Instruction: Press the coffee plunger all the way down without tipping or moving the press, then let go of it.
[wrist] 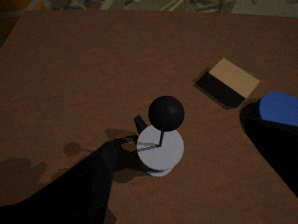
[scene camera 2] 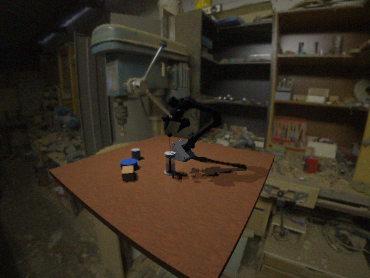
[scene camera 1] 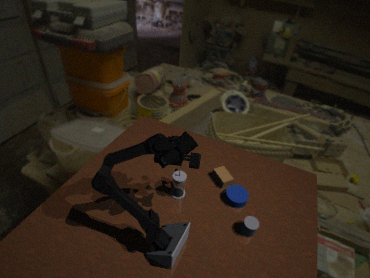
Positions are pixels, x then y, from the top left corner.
Labels:
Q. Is the gripper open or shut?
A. Open.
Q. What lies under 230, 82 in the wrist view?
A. A tan block.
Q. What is the gripper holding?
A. Nothing.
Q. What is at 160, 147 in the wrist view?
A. A coffee press.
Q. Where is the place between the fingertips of the gripper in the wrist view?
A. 178, 136

